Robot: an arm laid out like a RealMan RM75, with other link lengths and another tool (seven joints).
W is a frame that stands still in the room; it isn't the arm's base.
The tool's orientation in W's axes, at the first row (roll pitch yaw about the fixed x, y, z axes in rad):
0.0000 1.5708 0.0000
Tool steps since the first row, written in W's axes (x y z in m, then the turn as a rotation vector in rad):
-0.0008 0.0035 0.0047 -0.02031 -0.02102 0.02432
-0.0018 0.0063 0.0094 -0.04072 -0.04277 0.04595
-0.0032 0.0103 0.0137 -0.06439 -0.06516 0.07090
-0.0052 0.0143 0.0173 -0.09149 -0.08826 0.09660
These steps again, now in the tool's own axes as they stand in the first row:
-0.0047 0.0035 -0.0008 -0.02432 -0.02102 -0.02031
-0.0094 0.0063 -0.0018 -0.04595 -0.04277 -0.04072
-0.0137 0.0103 -0.0032 -0.07090 -0.06516 -0.06439
-0.0173 0.0143 -0.0052 -0.09660 -0.08826 -0.09149

